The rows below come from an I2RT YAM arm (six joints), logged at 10 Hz.
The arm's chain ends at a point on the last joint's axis. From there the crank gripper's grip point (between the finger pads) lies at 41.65 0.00 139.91 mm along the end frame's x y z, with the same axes.
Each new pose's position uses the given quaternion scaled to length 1; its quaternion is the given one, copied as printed.
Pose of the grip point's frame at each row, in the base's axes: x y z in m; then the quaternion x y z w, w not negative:
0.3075 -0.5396 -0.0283 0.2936 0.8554 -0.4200 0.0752
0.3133 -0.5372 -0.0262 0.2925 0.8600 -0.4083 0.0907
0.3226 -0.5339 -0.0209 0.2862 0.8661 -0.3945 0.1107
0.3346 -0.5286 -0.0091 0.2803 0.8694 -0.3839 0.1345
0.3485 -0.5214 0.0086 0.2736 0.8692 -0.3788 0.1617
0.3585 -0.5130 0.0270 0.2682 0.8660 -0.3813 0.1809
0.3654 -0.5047 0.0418 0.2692 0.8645 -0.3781 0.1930
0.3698 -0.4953 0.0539 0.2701 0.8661 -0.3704 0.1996
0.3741 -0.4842 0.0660 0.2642 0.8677 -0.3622 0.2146
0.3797 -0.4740 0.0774 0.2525 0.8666 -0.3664 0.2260
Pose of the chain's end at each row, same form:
0.3580 -0.4512 0.0763 0.2936 0.8554 -0.4200 0.0752
0.3587 -0.4494 0.0812 0.2925 0.8600 -0.4083 0.0907
0.3612 -0.4464 0.0894 0.2862 0.8661 -0.3945 0.1107
0.3656 -0.4406 0.1032 0.2803 0.8694 -0.3839 0.1345
0.3714 -0.4316 0.1214 0.2736 0.8692 -0.3788 0.1617
0.3762 -0.4206 0.1386 0.2682 0.8660 -0.3813 0.1809
0.3797 -0.4120 0.1537 0.2692 0.8645 -0.3781 0.1930
0.3817 -0.4038 0.1670 0.2701 0.8661 -0.3704 0.1996
0.3808 -0.3930 0.1798 0.2642 0.8677 -0.3622 0.2146
0.3829 -0.3805 0.1895 0.2525 0.8666 -0.3664 0.2260

